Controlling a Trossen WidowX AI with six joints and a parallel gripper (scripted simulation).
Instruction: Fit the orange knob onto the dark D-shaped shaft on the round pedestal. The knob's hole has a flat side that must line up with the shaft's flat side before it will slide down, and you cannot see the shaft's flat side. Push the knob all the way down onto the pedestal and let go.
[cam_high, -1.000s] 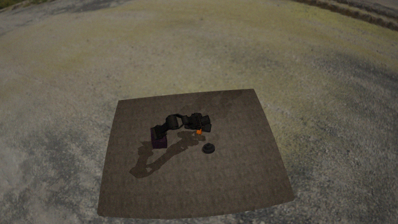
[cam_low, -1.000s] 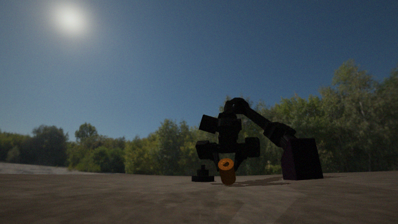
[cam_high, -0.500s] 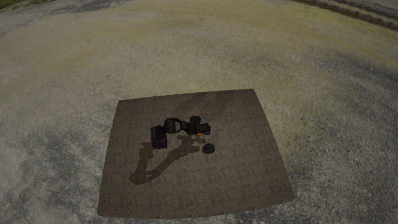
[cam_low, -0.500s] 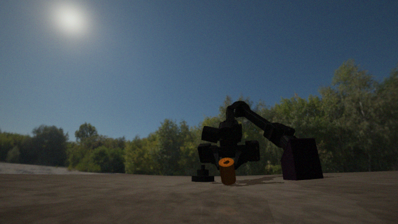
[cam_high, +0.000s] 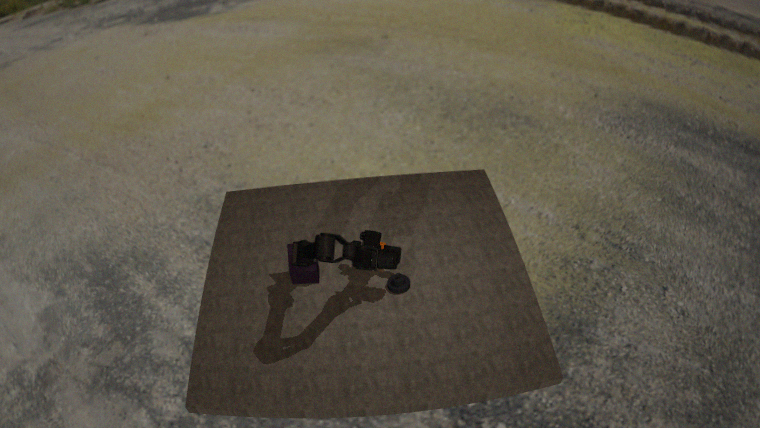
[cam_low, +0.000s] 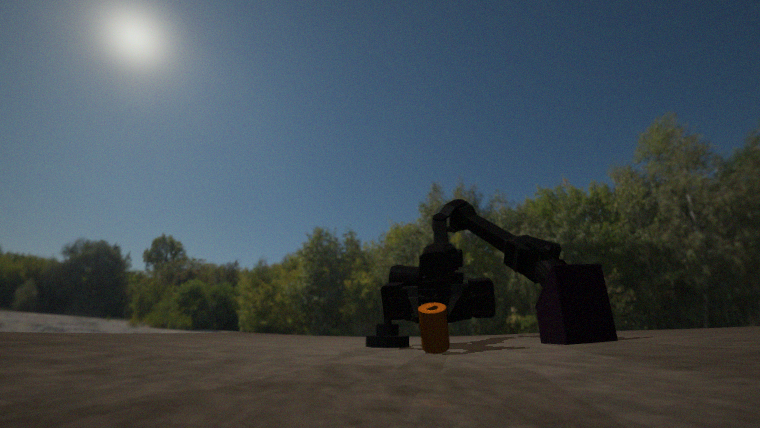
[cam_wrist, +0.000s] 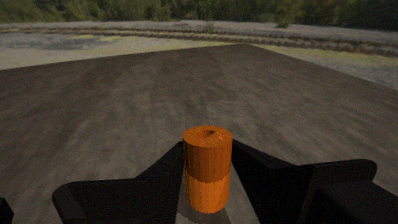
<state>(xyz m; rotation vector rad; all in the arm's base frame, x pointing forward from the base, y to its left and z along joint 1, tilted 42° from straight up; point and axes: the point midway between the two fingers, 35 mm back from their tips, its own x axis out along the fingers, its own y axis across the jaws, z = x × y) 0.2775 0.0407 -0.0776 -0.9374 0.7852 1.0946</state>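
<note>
Now: the orange knob 1 cm to the right of my gripper tip and 1 cm below it. From my gripper tip the other things lie so: dark round pedestal (17 cm to the right, 6 cm ahead, 2 cm below).
</note>
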